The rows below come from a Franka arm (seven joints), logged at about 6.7 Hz.
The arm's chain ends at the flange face. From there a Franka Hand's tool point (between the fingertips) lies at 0.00 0.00 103.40 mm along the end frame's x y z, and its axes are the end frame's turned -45 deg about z.
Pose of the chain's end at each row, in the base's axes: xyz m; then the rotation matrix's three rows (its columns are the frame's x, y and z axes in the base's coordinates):
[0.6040 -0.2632 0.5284], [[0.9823 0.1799 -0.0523], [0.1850 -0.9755 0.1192], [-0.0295 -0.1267 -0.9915]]
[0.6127 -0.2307 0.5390], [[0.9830 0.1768 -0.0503], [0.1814 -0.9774 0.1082], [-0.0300 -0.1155 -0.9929]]
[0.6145 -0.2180 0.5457], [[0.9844 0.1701 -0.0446], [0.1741 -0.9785 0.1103], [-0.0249 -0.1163 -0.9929]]
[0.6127 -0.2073 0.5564], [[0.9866 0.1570 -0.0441], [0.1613 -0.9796 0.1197], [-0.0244 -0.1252 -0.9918]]
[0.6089 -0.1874 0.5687], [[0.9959 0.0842 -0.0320], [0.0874 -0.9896 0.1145], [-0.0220 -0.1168 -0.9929]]
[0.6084 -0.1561 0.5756], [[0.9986 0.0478 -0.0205], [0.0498 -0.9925 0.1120], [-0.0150 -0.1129 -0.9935]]
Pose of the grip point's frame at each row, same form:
[0.5986 -0.2509 0.4259], [[0.5674 0.8218 -0.0523], [0.8206 -0.5590 0.1192], [0.0687 -0.1105 -0.9915]]
[0.6075 -0.2195 0.4363], [[0.5701 0.8201 -0.0503], [0.8194 -0.5629 0.1082], [0.0605 -0.1029 -0.9929]]
[0.6099 -0.2066 0.4430], [[0.5758 0.8164 -0.0446], [0.8150 -0.5688 0.1103], [0.0646 -0.0998 -0.9929]]
[0.6081 -0.1949 0.4538], [[0.5866 0.8086 -0.0441], [0.8067 -0.5786 0.1197], [0.0713 -0.1058 -0.9918]]
[0.6056 -0.1756 0.4660], [[0.6447 0.7637 -0.0320], [0.7616 -0.6380 0.1145], [0.0670 -0.0981 -0.9929]]
[0.6063 -0.1445 0.4729], [[0.6723 0.7399 -0.0205], [0.7370 -0.6666 0.1120], [0.0692 -0.0904 -0.9935]]

